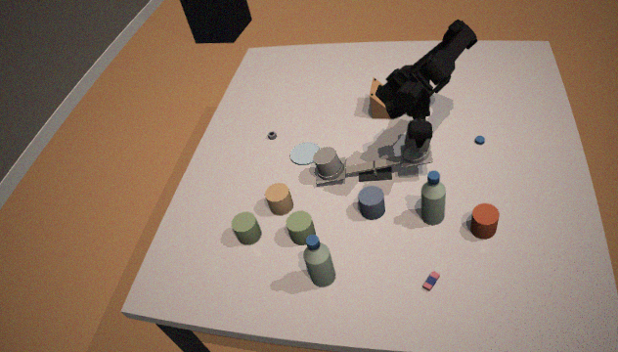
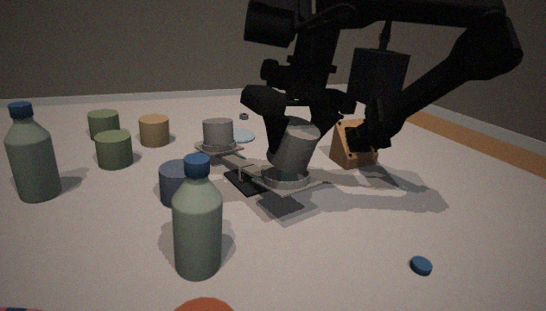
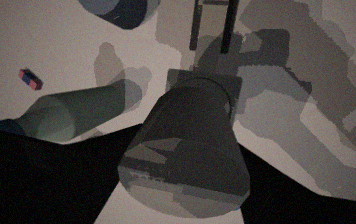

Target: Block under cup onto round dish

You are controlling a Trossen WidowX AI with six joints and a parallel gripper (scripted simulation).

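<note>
The teal block lies 5 cm below my gripper tip and 1 cm to the right of it. The rest, counted from my gripper tip: blue disc 17 cm to the left, 16 cm behind, 13 cm below; red can 20 cm to the left, 20 cm ahead, 10 cm below; balance 13 cm to the right, 9 cm below, 3 cm ahead.
</note>
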